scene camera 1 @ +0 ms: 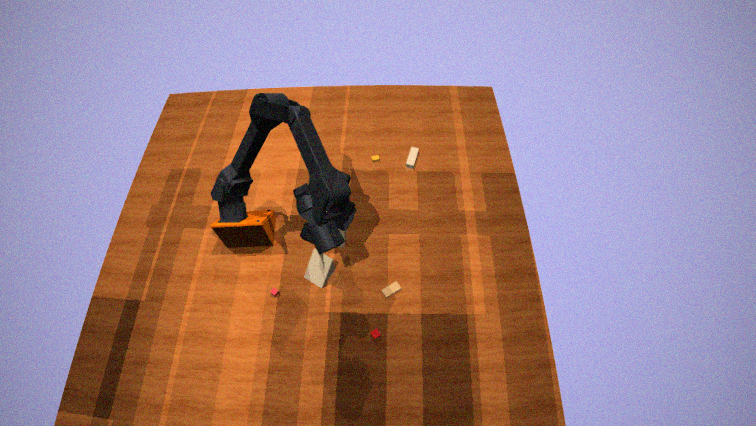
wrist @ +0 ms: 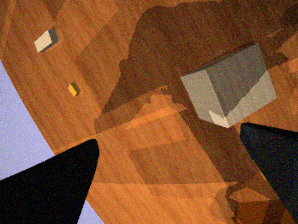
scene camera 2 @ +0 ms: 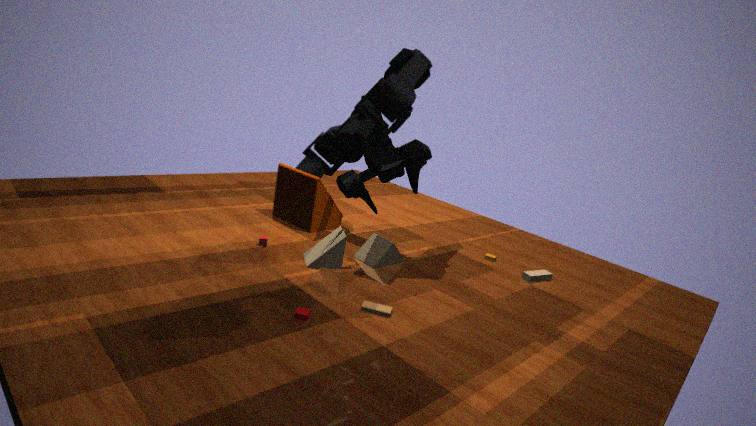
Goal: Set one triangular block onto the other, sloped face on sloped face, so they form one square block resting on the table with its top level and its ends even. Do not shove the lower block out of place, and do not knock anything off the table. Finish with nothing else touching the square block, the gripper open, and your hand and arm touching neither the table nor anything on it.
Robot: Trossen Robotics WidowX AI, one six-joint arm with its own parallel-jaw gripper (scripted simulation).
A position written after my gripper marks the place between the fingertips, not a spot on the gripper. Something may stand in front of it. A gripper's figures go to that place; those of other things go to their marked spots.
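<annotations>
From where the lens sits, my gripper (scene camera 2: 396,203) is 96 cm from the lens. A triangular block (scene camera 2: 377,251) is there too, and it is likewise 96 cm from the lens.
</annotations>
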